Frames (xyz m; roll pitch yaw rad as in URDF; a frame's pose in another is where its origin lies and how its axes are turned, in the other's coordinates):
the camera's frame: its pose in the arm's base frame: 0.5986 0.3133 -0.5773 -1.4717 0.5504 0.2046
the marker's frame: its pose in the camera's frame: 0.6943 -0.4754 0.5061 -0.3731 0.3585 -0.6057
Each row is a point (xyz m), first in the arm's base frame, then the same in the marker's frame.
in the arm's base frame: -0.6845 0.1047 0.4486
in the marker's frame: -1.8015 -0.6062 -1.4560
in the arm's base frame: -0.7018 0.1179 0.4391
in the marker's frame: -1.8214 -0.6000 -1.4446
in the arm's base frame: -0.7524 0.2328 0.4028
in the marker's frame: -1.8954 -0.5941 -1.3370
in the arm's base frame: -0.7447 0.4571 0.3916
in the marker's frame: -1.9347 -0.6442 -1.1215
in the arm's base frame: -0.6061 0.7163 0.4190
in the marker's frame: -1.8524 -0.7458 -0.8568
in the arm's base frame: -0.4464 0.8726 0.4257
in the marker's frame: -1.7285 -0.8004 -0.6790
